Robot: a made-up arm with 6 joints. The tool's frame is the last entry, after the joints.
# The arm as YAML. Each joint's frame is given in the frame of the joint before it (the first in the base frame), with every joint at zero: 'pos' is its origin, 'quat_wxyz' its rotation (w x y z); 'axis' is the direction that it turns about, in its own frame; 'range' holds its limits. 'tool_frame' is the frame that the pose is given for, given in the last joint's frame.
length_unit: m
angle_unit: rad
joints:
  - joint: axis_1
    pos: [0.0, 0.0, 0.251]
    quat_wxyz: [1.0, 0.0, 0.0, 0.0]
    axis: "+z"
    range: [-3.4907, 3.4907]
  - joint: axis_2
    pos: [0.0, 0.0, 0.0]
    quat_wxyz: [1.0, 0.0, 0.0, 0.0]
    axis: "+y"
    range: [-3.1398, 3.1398]
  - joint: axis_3
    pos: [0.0, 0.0, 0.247]
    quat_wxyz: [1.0, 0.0, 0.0, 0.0]
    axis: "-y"
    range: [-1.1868, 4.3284]
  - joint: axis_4
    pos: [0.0, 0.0, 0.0]
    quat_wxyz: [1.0, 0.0, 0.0, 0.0]
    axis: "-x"
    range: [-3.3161, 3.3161]
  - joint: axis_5
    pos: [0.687, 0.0, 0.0]
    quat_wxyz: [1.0, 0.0, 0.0, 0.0]
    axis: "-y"
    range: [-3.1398, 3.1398]
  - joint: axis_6
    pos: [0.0, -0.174, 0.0]
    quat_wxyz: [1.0, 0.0, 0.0, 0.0]
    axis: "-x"
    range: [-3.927, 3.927]
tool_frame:
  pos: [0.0, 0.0, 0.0]
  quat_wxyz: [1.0, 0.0, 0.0, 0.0]
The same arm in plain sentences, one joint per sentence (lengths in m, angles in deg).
The arm has six revolute joints in a row. What follows holds with every joint at zero, and every direction is one of the base frame's. The first joint sits 0.251 m along +z from the base frame's origin and rotates about +z, from -200 to 200 deg. The second joint sits at the same point as the first joint and rotates about +y, from -179.9 to 179.9 deg. The third joint sits 0.247 m along +z from the second joint and rotates about -y, from -68 to 248 deg. The fourth joint sits at the same point as the third joint and rotates about -x, from -190 to 190 deg. The fifth joint sits 0.687 m along +x from the fourth joint and rotates about -y, from -179.9 to 179.9 deg. The sixth joint sits 0.174 m along -y from the fifth joint and rotates about -x, from -225 to 225 deg. The tool frame, which is the frame that the pose is given for, sits at the same point as the sixth joint; its axes are parallel to the base frame's.
